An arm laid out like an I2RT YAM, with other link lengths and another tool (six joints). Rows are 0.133 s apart.
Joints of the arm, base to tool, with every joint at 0 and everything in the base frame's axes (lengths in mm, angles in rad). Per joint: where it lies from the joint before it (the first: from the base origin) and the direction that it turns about. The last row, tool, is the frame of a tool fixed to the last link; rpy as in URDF.
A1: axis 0 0 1 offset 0.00 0.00 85.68
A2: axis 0 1 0 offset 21.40 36.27 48.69
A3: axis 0 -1 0 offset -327.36 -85.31 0.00
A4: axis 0 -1 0 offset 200.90 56.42 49.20
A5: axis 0 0 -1 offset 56.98 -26.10 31.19
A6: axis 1 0 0 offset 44.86 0.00 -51.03
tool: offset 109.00 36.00 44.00 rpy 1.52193 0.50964 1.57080
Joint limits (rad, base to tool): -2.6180..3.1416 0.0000..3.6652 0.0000..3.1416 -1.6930..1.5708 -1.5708..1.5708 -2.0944..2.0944
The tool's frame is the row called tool.
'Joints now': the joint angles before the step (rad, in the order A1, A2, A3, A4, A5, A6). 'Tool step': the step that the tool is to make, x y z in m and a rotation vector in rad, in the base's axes. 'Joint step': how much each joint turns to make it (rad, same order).
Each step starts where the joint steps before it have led.
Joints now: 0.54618, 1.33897, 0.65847, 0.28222, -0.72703, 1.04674
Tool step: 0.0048, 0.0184, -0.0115, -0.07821, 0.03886, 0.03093
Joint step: 0.04800, 0.05995, 0.07737, -0.12070, 0.03485, -0.04347
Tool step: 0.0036, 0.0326, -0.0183, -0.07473, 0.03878, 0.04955
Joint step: 0.08625, 0.10124, 0.07259, -0.05696, 0.05049, -0.01610
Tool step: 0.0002, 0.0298, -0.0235, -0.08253, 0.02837, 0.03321
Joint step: 0.08205, 0.09563, 0.05499, -0.03963, 0.06486, -0.00775
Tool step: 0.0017, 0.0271, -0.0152, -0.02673, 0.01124, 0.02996
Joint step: 0.05511, 0.08676, 0.04241, 0.02210, 0.02637, 0.00870
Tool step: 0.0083, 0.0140, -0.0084, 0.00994, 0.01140, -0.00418
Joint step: 0.01207, 0.05903, 0.01910, 0.05292, 0.00306, 0.02577
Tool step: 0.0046, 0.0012, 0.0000, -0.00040, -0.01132, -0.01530
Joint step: 0.00007, 0.00765, 0.00551, 0.01118, 0.01740, 0.00329
